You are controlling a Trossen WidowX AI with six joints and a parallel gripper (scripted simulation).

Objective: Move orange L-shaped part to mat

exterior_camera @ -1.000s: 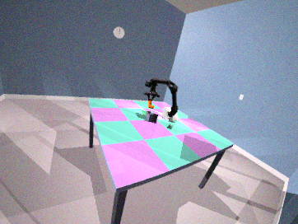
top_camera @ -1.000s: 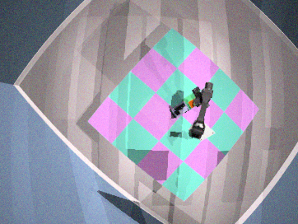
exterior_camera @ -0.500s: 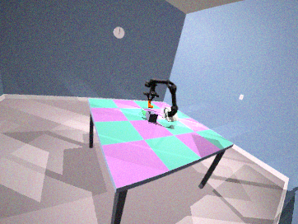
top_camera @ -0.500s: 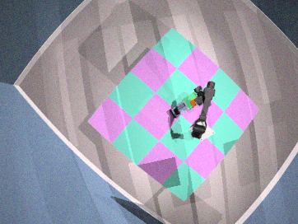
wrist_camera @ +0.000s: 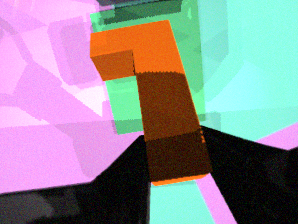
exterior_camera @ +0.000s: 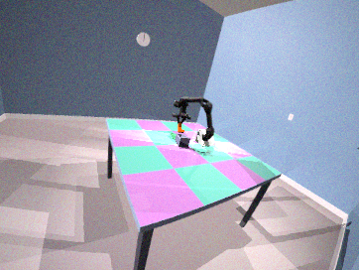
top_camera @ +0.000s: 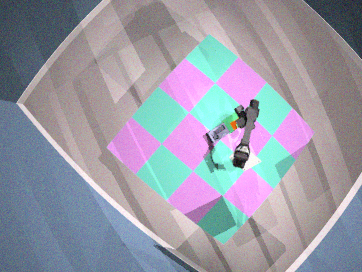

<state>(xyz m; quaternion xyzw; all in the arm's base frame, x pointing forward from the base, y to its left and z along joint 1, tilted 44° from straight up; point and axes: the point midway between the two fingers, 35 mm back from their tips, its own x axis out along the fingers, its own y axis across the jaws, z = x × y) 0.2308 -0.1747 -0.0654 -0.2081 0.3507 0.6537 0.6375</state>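
My gripper tip is now 140 mm above the green mat and 20 mm to the right of it. From my gripper tip the other things lie so: orange L-shaped part (30 mm to the left, 30 mm below, 10 mm behind).
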